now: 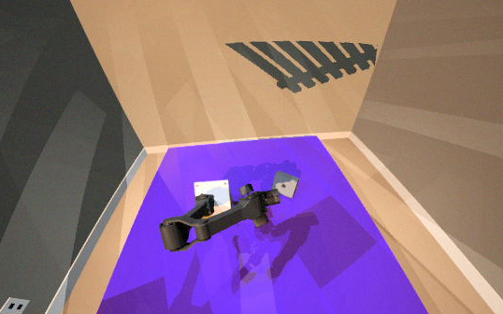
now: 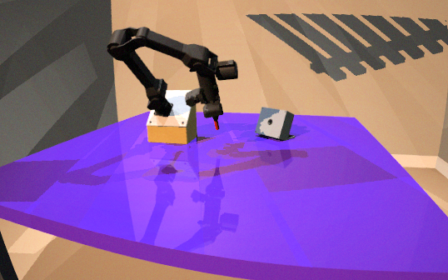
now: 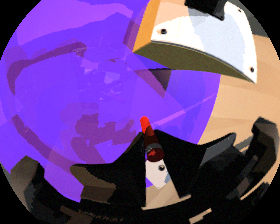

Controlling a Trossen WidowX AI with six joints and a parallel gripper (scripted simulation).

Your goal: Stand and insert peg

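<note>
Right now my gripper tip is 18 cm to the right of the grey sloped panel, 18 cm short of it and 4 cm above it. Round my gripper tip: red peg (1 cm to the right, 1 cm above).
</note>
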